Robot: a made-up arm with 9 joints. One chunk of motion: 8 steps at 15 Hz.
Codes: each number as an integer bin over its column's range. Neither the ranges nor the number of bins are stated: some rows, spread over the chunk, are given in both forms.
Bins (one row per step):
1: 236 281 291 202 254 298 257 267 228
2: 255 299 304 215 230 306 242 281 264
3: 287 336 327 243 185 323 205 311 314
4: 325 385 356 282 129 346 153 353 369
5: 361 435 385 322 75 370 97 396 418
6: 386 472 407 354 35 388 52 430 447
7: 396 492 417 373 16 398 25 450 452
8: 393 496 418 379 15 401 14 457 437
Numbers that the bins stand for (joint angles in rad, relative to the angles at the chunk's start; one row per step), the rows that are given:
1: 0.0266 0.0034 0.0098 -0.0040 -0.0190 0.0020 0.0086 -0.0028 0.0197
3: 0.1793 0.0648 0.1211 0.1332 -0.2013 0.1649 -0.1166 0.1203 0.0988
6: 0.4757 0.2165 0.3684 0.5046 -0.5975 0.5885 -0.4848 0.4533 0.2211
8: 0.4967 0.2433 0.4024 0.5883 -0.6504 0.6732 -0.5763 0.5289 0.2119
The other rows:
2: 0.0835 0.0235 0.0500 0.0395 -0.0824 0.0541 -0.0275 0.0364 0.0528
4: 0.2931 0.1195 0.2107 0.2637 -0.3492 0.3148 -0.2417 0.2378 0.1494
5: 0.4009 0.1752 0.3004 0.3975 -0.4919 0.4712 -0.3765 0.3582 0.1945
7: 0.5057 0.2388 0.3994 0.5682 -0.6477 0.6536 -0.5498 0.5093 0.2257

